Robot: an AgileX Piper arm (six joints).
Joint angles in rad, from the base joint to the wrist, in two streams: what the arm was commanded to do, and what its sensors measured. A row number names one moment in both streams.
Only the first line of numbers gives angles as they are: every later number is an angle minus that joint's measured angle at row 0.
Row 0, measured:
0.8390, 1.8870, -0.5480, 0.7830, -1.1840, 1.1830
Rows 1 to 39, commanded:
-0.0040, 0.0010, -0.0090, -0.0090, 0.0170, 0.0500
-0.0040, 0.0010, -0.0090, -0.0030, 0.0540, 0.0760
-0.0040, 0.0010, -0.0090, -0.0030, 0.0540, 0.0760
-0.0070, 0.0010, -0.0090, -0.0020, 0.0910, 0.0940
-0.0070, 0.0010, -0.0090, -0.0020, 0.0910, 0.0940
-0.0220, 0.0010, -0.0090, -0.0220, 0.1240, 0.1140
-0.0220, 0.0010, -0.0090, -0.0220, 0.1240, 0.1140
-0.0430, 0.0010, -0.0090, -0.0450, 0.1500, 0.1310
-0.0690, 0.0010, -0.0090, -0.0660, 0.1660, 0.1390
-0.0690, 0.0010, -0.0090, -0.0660, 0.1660, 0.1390
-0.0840, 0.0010, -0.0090, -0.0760, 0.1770, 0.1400
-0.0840, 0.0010, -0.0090, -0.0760, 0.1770, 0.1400
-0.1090, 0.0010, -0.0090, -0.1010, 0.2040, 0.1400
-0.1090, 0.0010, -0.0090, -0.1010, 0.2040, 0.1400
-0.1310, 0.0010, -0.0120, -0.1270, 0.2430, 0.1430
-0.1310, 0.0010, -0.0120, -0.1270, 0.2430, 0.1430
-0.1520, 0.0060, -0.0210, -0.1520, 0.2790, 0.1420
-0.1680, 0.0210, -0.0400, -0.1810, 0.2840, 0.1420
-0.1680, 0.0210, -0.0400, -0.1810, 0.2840, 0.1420
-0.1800, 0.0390, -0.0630, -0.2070, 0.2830, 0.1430
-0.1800, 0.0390, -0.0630, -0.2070, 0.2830, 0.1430
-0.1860, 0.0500, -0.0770, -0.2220, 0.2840, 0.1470
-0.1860, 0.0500, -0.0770, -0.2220, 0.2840, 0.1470
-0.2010, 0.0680, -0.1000, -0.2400, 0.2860, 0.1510
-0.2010, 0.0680, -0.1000, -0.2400, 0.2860, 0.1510
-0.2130, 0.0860, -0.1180, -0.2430, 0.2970, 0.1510
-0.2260, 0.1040, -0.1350, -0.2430, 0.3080, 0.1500
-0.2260, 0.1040, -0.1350, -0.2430, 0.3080, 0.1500
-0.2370, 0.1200, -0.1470, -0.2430, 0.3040, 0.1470
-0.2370, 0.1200, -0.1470, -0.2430, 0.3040, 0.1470
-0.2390, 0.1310, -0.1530, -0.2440, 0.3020, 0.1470
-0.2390, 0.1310, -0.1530, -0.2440, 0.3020, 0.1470
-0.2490, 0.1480, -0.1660, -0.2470, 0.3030, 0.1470
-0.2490, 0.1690, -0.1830, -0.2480, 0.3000, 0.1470
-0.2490, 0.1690, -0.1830, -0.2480, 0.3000, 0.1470
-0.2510, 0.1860, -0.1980, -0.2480, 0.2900, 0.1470
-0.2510, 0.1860, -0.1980, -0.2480, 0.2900, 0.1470
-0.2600, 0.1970, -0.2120, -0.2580, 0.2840, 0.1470
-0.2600, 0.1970, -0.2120, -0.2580, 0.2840, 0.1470
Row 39, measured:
-0.2480, 0.1830, -0.1850, -0.2360, 0.3030, 0.1490
